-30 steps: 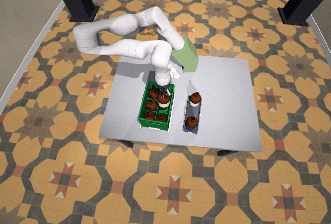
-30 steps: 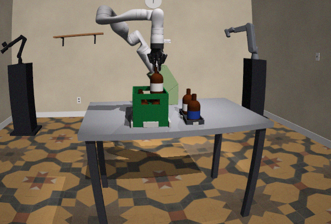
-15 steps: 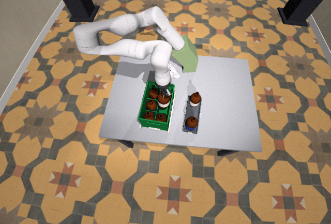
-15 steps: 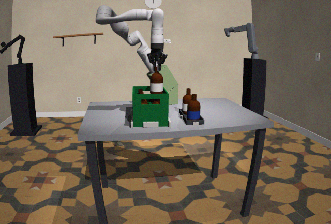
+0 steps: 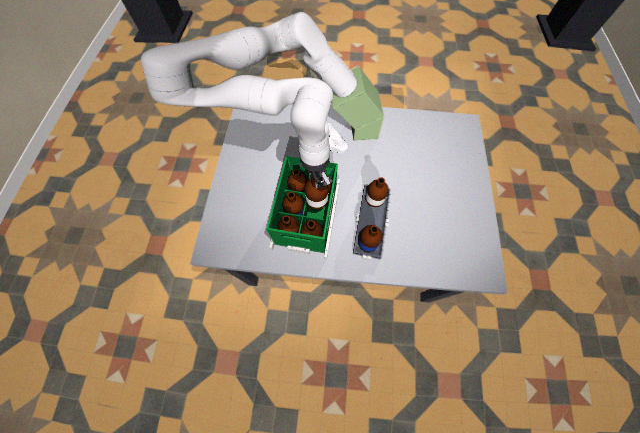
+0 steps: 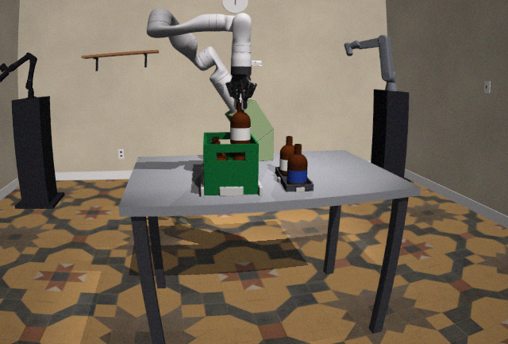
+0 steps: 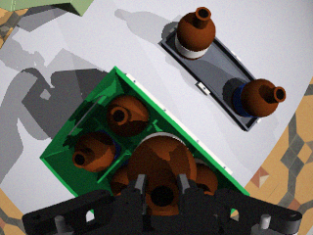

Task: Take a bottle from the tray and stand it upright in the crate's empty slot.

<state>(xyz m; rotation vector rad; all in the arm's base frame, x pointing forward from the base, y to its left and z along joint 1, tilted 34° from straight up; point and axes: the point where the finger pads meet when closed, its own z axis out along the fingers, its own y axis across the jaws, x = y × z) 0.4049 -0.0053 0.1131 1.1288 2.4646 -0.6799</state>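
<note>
My hand is 7 cm above the brown bottle. The rest, counted from my hand: tray (28 cm below, 20 cm to the left); then white-label bottle (21 cm to the left, 21 cm below, 8 cm behind); then crate (21 cm below, 4 cm to the right).
</note>
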